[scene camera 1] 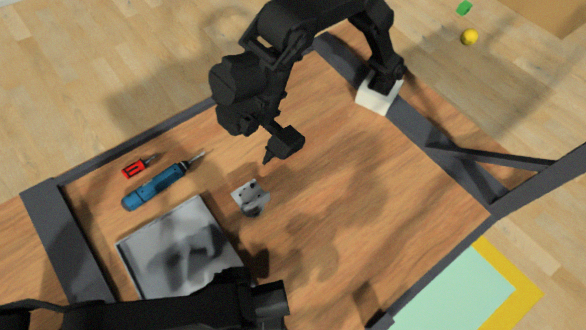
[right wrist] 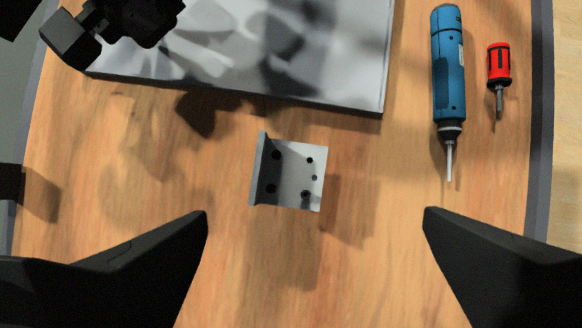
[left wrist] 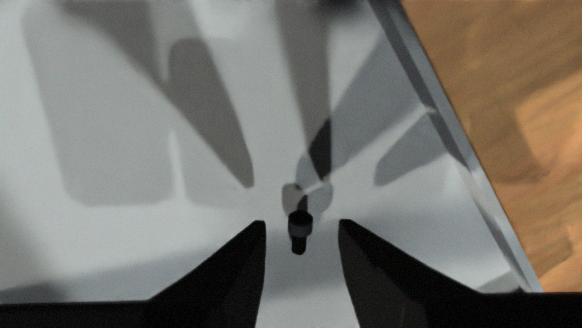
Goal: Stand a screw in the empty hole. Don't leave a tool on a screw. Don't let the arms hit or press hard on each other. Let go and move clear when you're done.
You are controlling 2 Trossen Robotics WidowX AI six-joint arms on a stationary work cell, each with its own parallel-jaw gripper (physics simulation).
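Frame: origin at the left arm's base, x left, y back, z up, level; metres.
Seen in the pictures: left gripper, fingertip midpoint: [left wrist: 302, 231]; right gripper, fingertip midpoint: [scene camera 1: 248, 148] [right wrist: 315, 220]; right arm's base, link origin: [scene camera 1: 381, 84].
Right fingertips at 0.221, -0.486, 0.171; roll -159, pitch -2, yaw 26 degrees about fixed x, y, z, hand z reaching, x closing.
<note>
A point is followed by its place in that frame, as x, y, z.
A black screw [left wrist: 300, 227] @[-0.049, -0.368, -0.069] stands upright, head up, on the grey tray [scene camera 1: 142, 235] @[0.220, -0.197, -0.080] [left wrist: 115, 240] @[-0.034, -0.292, -0.080] [right wrist: 350, 95] @[0.231, -0.339, -0.080]. My left gripper [left wrist: 302, 231] @[-0.049, -0.369, -0.067] is partly open around the screw, with a gap on both sides and nothing held. In scene camera 1 its fingertips are hidden. The grey angle bracket [scene camera 1: 251, 196] @[0.202, -0.471, -0.018] [right wrist: 295, 175] @[0.208, -0.467, -0.018] stands on the table; its plate shows several dark holes, and a screw head [right wrist: 305, 194] @[0.225, -0.481, -0.010] sits at the lower right one in the right wrist view. My right gripper [right wrist: 315, 220] @[0.221, -0.486, 0.171] is wide open and empty, above the table near the bracket.
A blue power screwdriver [scene camera 1: 157, 185] @[0.323, -0.260, -0.048] [right wrist: 448, 70] @[0.329, -0.266, -0.046] and a red screwdriver [scene camera 1: 133, 169] @[0.395, -0.209, -0.058] [right wrist: 499, 62] @[0.397, -0.213, -0.058] lie beside the tray. Dark frame rails [scene camera 1: 135, 135] @[0.499, -0.227, -0.063] [right wrist: 542, 125] @[0.491, -0.262, -0.064] edge the wooden table. The left arm [scene camera 1: 165, 312] @[-0.035, -0.311, 0.273] reaches over the tray's lower edge in scene camera 1.
</note>
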